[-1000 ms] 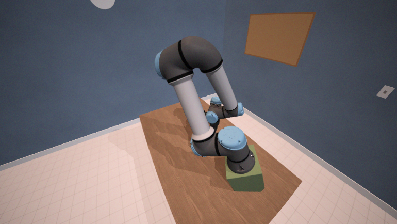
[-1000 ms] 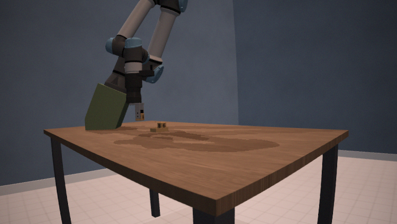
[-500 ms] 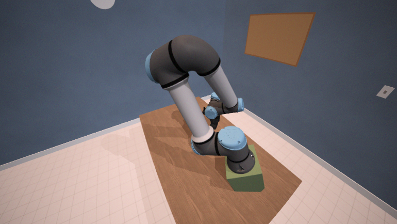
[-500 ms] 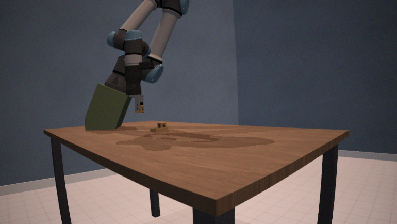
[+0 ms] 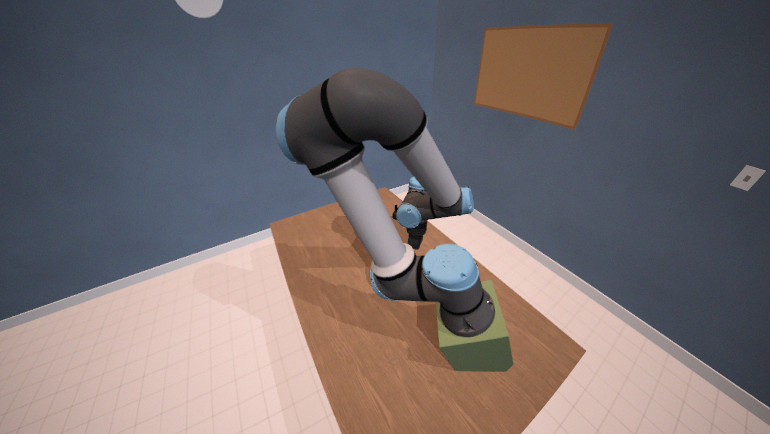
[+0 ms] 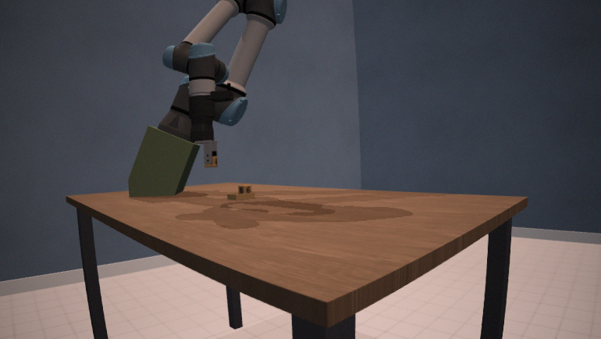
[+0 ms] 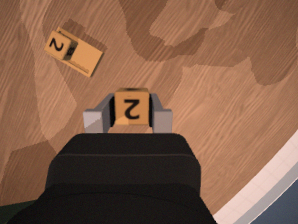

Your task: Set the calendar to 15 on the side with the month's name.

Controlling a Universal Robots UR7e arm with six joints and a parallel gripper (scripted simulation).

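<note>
Now: the wooden cube 10 mm below my hand. Round my hand: wooden tray 120 mm below, 110 mm to the left, 10 mm behind.
</note>
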